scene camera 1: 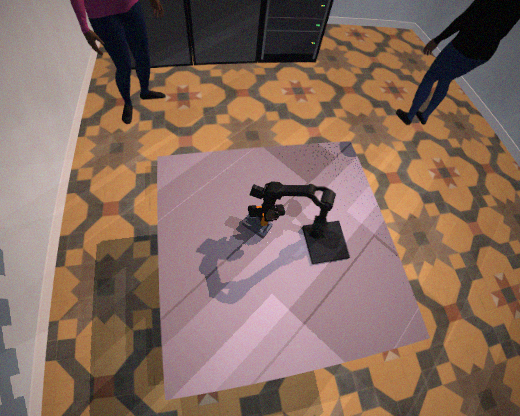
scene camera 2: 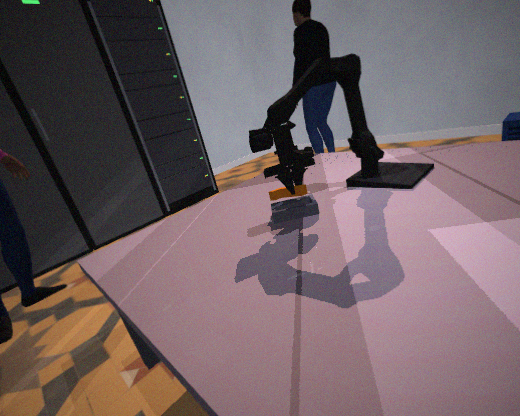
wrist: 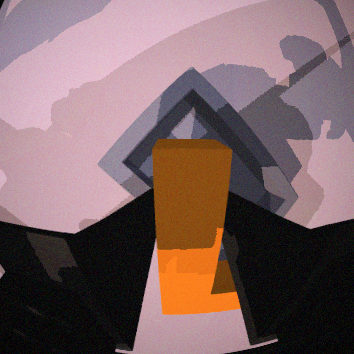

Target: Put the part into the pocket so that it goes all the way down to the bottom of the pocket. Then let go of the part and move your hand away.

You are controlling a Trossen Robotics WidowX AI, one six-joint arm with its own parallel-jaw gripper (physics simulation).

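Frame: origin at the arm's base, x right, y ahead, z up, level; metres.
Seen in the pictures: gripper, fingertip midpoint: (scene camera 1: 263, 220) (scene camera 2: 297, 193) (wrist: 186, 195); arm's base, origin of the base link: (scene camera 1: 317, 233) (scene camera 2: 369, 174).
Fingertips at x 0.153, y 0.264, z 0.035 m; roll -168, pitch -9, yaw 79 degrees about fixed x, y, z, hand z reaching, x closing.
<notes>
Offsets run from my fingertips to a thing's top centre. Level surfaces: height alone.
The orange part {dz +0.029, dx +0.029, dy +0.009 m} (scene camera 1: 264, 220) (scene camera 2: 278, 193) (wrist: 191, 170) is a long block between my fingers. My gripper (scene camera 1: 262, 215) (scene camera 2: 294, 191) (wrist: 186, 195) is shut on it. The grey-blue pocket block {dz -0.022, dx +0.006, dy +0.027 m} (scene camera 1: 262, 230) (scene camera 2: 295, 210) (wrist: 150, 121) lies on the table below. In scene camera 2, a narrow gap shows between the part and the block's top. In the wrist view, the pocket looks like a diamond, turned strongly against the part's straight sides; the part's far end overlaps the opening. The part and fingers hide the near portion of the pocket.
The pink table top {dz -0.058 m} (scene camera 1: 225, 350) (scene camera 2: 200, 325) bears the arm's dark base plate (scene camera 1: 327, 245) (scene camera 2: 395, 176), to the right of the pocket block in both scene views. Shadows of the arm fall across the table. Two people and dark cabinets (scene camera 1: 225, 30) (scene camera 2: 55, 125) stand beyond the table.
</notes>
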